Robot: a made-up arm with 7 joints.
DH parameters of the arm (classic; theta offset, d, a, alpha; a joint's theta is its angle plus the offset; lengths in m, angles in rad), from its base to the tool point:
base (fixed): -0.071 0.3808 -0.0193 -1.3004
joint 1: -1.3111 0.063 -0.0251 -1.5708
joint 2: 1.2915 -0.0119 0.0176 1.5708
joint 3: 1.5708 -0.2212 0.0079 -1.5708
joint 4: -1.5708 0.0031 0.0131 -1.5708
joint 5: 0 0.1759 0.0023 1.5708
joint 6: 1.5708 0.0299 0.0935 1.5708
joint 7: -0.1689 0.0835 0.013 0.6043
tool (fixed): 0.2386 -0.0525 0 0
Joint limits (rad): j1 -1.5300..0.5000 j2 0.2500..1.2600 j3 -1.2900..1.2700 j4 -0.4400..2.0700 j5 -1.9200..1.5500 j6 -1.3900..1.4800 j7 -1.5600..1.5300
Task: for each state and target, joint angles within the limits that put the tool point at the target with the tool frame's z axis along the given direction. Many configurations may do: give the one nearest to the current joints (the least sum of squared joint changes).
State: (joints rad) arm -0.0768 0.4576 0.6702 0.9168 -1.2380 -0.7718 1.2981
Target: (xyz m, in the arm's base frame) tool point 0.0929 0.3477 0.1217 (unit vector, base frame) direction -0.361 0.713 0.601
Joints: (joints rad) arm -0.2811 0.4434 0.6270 0.5682 -1.3584 -0.5777 1.5300
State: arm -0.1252 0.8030 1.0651 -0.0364 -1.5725 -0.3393 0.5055
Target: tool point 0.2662 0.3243 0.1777 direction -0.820 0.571 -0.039
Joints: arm -0.7895 0.3063 0.9595 0.2855 -1.9200 -0.3381 0.4048
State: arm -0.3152 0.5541 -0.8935 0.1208 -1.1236 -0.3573 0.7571
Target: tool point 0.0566 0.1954 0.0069 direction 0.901 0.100 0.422
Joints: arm 0.1225 0.6778 -0.7219 0.2778 -1.4205 -0.4061 0.9317
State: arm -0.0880 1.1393 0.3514 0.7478 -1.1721 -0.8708 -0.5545
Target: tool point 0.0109 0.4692 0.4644 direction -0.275 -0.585 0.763
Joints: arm 0.1988 1.2460 1.0396 0.3907 -1.4282 -0.4922 0.4198
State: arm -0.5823 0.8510 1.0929 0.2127 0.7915 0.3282 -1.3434
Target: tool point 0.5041 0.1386 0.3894 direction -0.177 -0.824 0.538
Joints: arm -1.4786 0.3042 0.5237 1.0412 1.0227 0.3821 -1.1865
